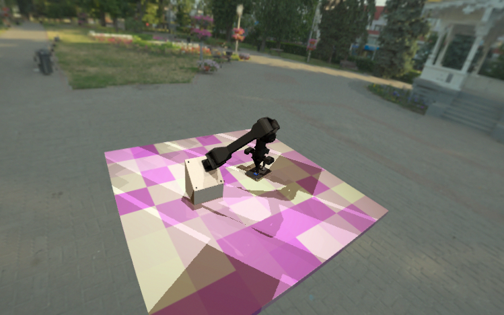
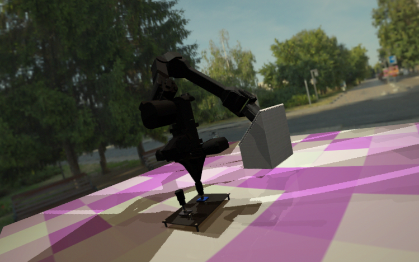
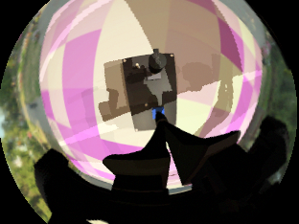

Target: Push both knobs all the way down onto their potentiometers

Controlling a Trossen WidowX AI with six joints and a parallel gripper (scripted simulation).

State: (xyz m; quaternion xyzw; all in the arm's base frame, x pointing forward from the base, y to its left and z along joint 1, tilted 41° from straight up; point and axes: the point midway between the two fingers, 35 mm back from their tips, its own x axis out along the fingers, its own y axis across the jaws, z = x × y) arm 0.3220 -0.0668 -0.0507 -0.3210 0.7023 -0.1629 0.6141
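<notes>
Right now the grey potentiometer is 8 cm ahead of my gripper tip, 2 cm to the left of it and 2 cm below it.
</notes>
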